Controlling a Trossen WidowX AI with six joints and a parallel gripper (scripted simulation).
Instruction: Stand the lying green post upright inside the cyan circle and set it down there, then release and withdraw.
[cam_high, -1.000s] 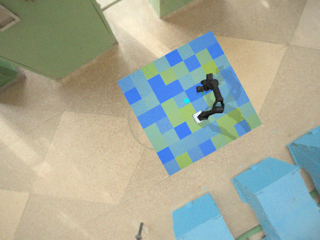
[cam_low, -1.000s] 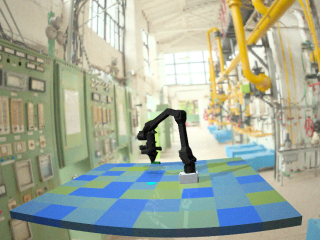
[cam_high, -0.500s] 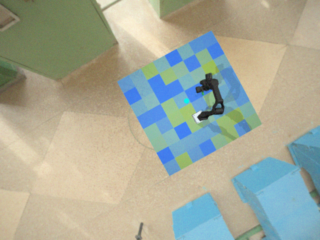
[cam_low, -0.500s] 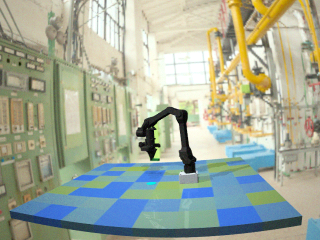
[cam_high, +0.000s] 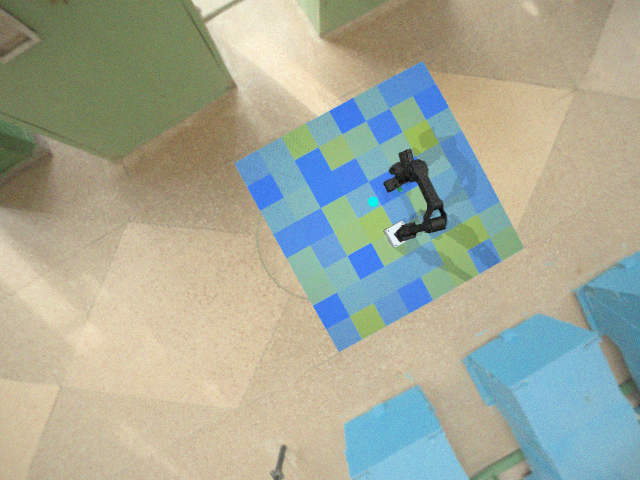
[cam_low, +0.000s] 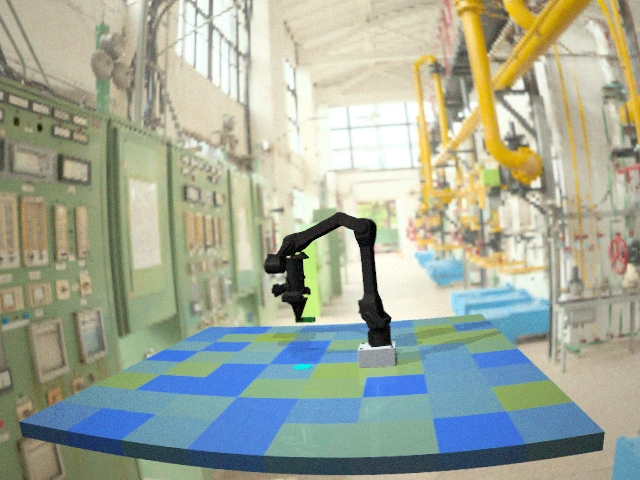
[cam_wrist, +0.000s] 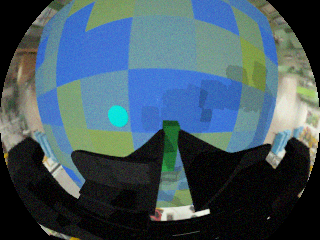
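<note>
Now: the cyan circle 1 cm behind my gripper tip, 13 cm to the left of it and 13 cm below it. From my gripper tip the other things lie so: green post (2 cm behind).
</note>
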